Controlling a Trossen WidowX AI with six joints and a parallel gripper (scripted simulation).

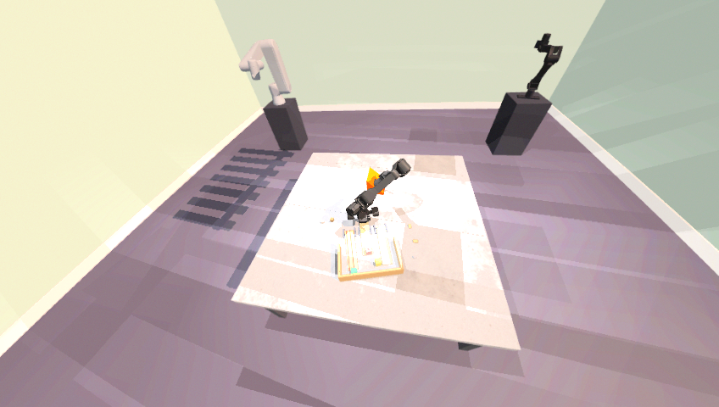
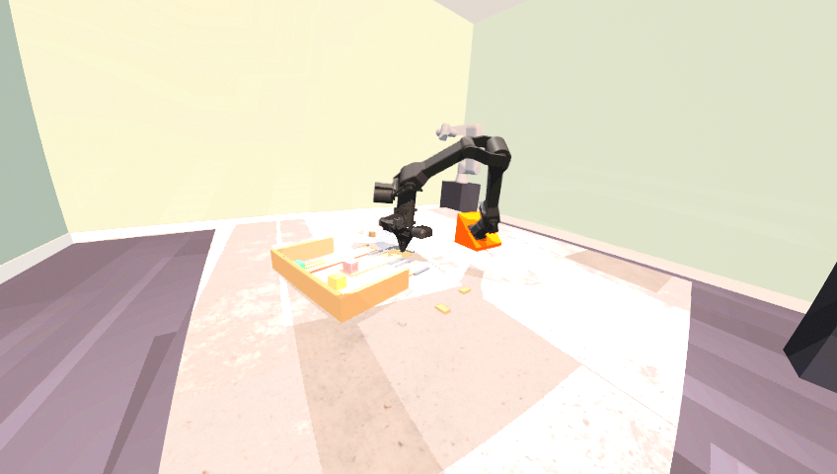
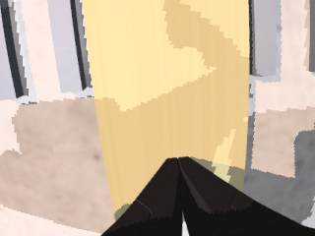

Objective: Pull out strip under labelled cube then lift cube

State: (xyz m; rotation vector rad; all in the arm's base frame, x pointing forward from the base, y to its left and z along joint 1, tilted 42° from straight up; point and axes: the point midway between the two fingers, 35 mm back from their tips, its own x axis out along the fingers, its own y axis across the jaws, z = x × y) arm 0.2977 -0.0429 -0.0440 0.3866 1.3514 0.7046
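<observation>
My gripper tip is 10 cm short of the wide pale yellow strip and 2 cm to the right of it. From my gripper tip the other things lie so: pink cube marked h 20 cm ahead, 6 cm to the left, 2 cm above.
</observation>
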